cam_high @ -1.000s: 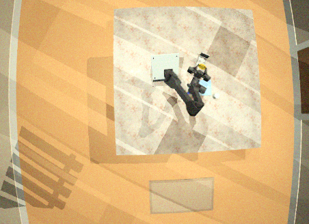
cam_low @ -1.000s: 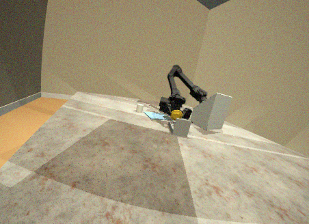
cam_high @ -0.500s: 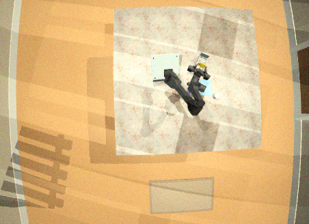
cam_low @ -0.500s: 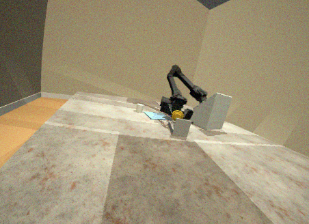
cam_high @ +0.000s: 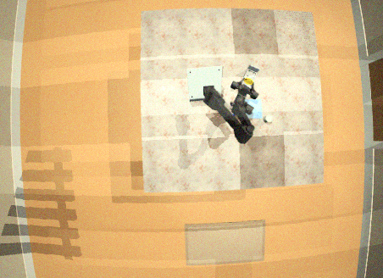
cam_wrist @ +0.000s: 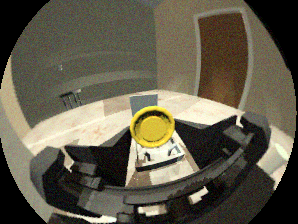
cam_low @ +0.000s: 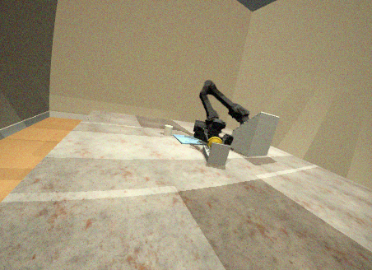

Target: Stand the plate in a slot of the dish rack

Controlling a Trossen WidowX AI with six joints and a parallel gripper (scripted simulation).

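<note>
Now: the yellow plate 10 mm to the right of my gripper tip. The rest, counted from my gripper tip: blue utensil: 110 mm behind, 200 mm to the right, 50 mm below; then light blue mat: 10 mm ahead, 190 mm to the right, 50 mm below; then grey dish rack: 10 mm ahead, 20 mm to the left, 30 mm below.
</note>
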